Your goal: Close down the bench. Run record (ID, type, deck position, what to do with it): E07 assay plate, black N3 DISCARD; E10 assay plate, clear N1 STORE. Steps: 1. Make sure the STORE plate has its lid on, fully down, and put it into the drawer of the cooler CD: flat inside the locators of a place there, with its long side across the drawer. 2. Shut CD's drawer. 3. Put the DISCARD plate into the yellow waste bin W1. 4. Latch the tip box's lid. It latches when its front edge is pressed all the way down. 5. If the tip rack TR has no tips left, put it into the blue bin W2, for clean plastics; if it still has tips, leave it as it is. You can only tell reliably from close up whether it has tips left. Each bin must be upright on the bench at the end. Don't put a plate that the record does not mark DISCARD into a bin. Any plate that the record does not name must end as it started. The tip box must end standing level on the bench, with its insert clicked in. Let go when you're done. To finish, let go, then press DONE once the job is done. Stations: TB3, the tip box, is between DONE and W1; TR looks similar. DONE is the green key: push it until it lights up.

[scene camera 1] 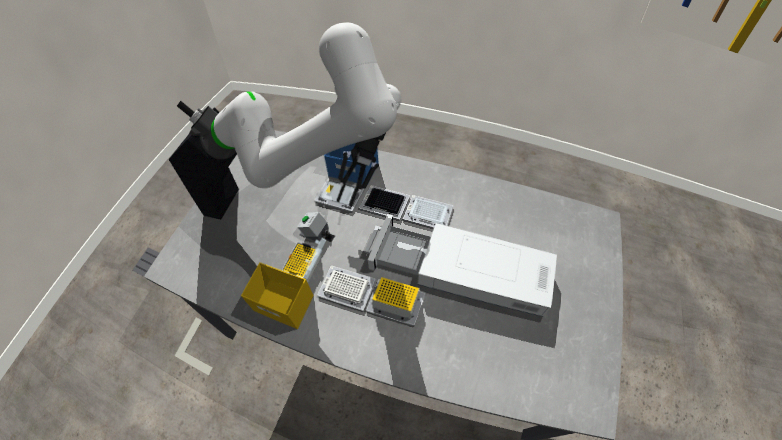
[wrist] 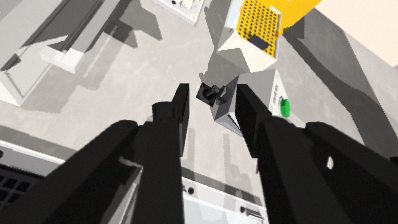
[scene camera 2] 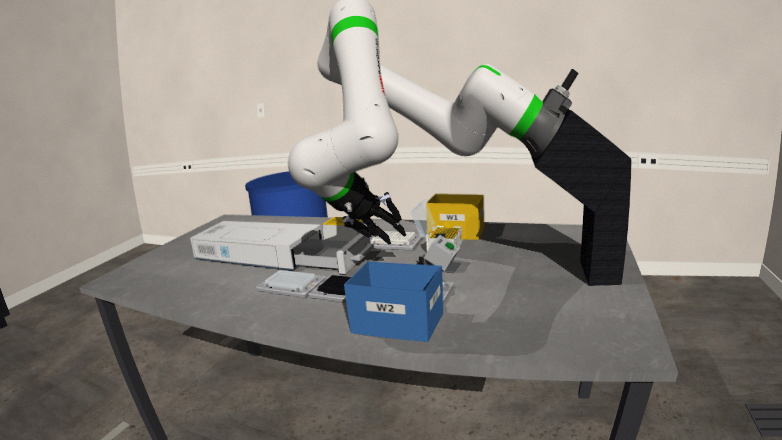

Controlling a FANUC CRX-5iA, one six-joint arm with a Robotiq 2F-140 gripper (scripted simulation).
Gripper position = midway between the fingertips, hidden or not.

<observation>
In view: my gripper (scene camera 2: 396, 236), a blue bin W2 (scene camera 2: 407, 309), a cooler CD (scene camera 1: 459, 262), a yellow bin W1 (scene camera 1: 273, 291) and a yellow rack (scene camera 1: 390, 296).
The cooler CD shows as well in scene camera 2 (scene camera 2: 271, 245). The yellow bin W1 also shows in scene camera 2 (scene camera 2: 468, 213). My gripper also shows in the wrist view (wrist: 212, 99). The wrist view does not show the blue bin W2: it is out of frame. The wrist view does not show the yellow rack: it is out of frame.
</observation>
